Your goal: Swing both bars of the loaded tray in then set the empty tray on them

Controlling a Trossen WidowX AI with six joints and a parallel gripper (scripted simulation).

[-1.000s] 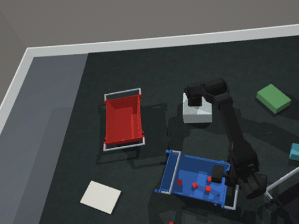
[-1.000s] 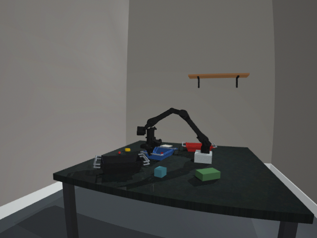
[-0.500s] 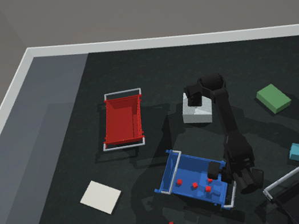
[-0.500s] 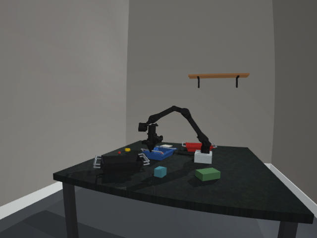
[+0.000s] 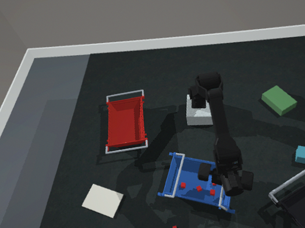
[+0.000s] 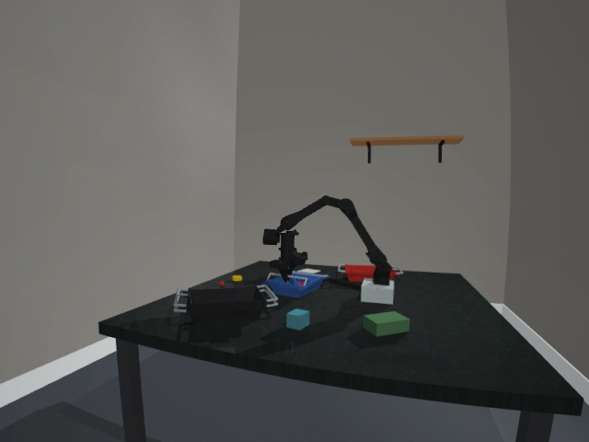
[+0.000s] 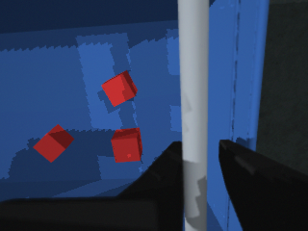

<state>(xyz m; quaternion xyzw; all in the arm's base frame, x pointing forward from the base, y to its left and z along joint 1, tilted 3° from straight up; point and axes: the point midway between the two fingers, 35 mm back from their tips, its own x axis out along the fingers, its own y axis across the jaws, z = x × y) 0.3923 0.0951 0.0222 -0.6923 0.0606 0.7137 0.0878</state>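
My gripper tip is 44 cm to the left of the red tray, 31 cm past it and 2 cm above it. From my gripper tip the other things lie so: small red cube 19 cm to the right, 15 cm ahead, 6 cm below; then teal cube 31 cm to the left, 15 cm behind, 4 cm below; then green block 42 cm behind, 25 cm to the left, 4 cm below.
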